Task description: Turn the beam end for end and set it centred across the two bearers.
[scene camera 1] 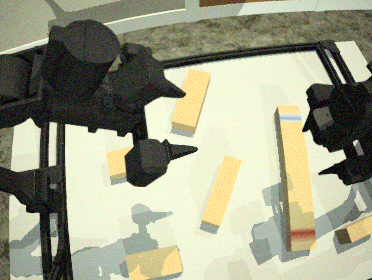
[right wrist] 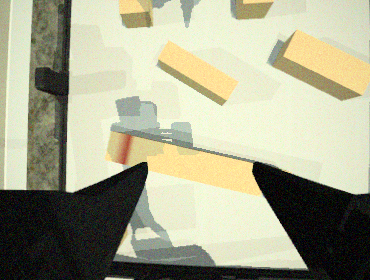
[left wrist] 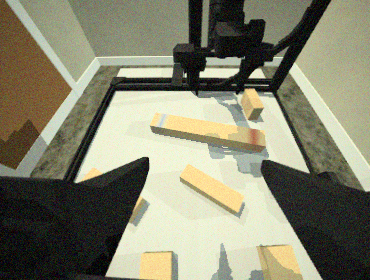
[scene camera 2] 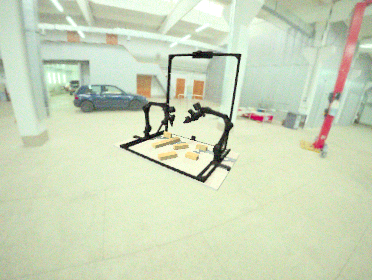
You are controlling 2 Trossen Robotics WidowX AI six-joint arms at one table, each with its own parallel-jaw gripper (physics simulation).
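Places are measured from the left arm's base along level axes (x ahead, y down, z left), in metres.
Where they show: left gripper, fingertip midpoint: (scene camera 1: 190, 121) (left wrist: 204, 163) (scene camera 2: 185, 122); right gripper, fingertip midpoint: (scene camera 1: 311, 152) (right wrist: 199, 167) (left wrist: 216, 94) (scene camera 2: 169, 127); left arm's base, origin of the base link: (scene camera 1: 51, 201) (scene camera 2: 216, 160); right arm's base, origin of the base link: (scene camera 2: 146, 137).
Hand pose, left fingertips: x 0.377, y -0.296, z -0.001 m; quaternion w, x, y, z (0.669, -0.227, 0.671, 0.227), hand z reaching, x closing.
Note:
Each offset is from my left fingertips to the top centre of the thing.
The beam {dz -0.044, dx +0.257, dy +0.277 m} (scene camera 1: 296, 175) (scene camera 2: 163, 144) (left wrist: 207, 133) (right wrist: 210, 173) is a long wooden bar with a blue band near one end and a red band near the other, lying flat on the table. Two short parallel blocks, seemingly the bearers, lie at the left in scene camera 1: one {dz +0.074, dx -0.144, dy +0.277 m} (scene camera 1: 116, 162) (left wrist: 157, 265) is partly behind the left gripper, the other {dz -0.187, dx -0.125, dy +0.277 m} (scene camera 1: 155, 264) (left wrist: 284, 262) is nearer the bottom. My left gripper (scene camera 1: 191, 121) (left wrist: 204, 163) is open and empty above the table. My right gripper (scene camera 1: 312, 151) (right wrist: 199, 167) is open and empty above the beam; its finger hides the blue band in the right wrist view.
A narrow block {dz -0.045, dx +0.062, dy +0.271 m} (scene camera 1: 221, 192) (left wrist: 212, 189) (right wrist: 197, 72) lies between the beam and the bearer pair. A thicker block {dz +0.223, dx +0.039, dy +0.277 m} (scene camera 1: 191, 100) (right wrist: 325, 65) lies near the top in scene camera 1. Another block {dz -0.225, dx +0.384, dy +0.252 m} (scene camera 1: 356, 230) (left wrist: 252, 103) lies beside the red end. A black frame (scene camera 1: 240, 54) edges the table.

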